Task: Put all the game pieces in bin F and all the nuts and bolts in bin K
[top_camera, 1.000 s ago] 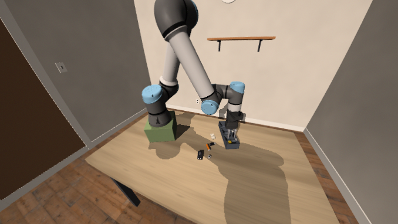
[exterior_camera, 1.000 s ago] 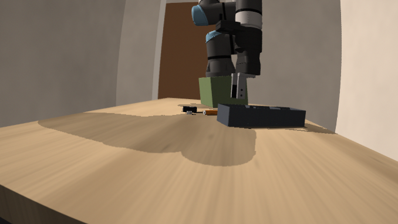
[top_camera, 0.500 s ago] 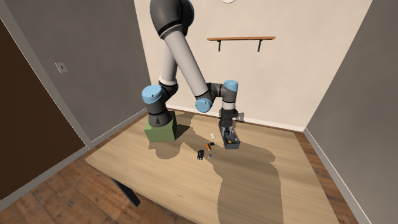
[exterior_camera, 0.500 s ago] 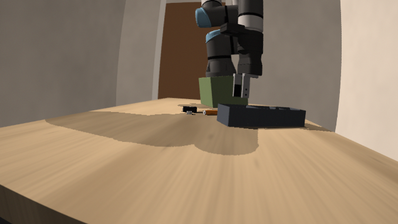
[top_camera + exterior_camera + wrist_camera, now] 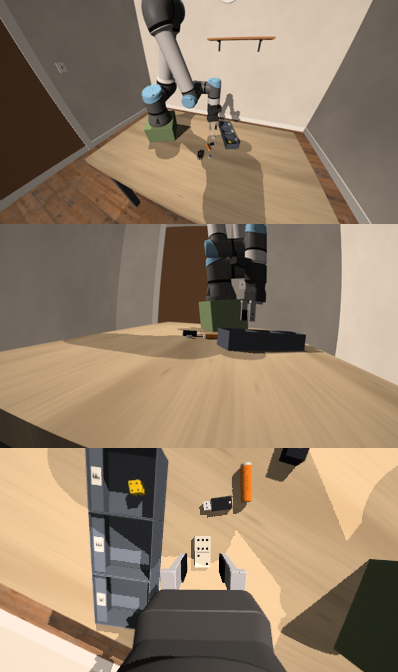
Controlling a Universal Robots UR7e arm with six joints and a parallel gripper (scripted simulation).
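My hand is 8 cm above the white domino. From my hand the other things lie so: orange battery: 11 cm to the right, 8 cm below, 2 cm ahead; black USB stick: 8 cm below, 7 cm to the right, 3 cm ahead; dark bin row: 9 cm ahead, 6 cm to the left, 6 cm below.
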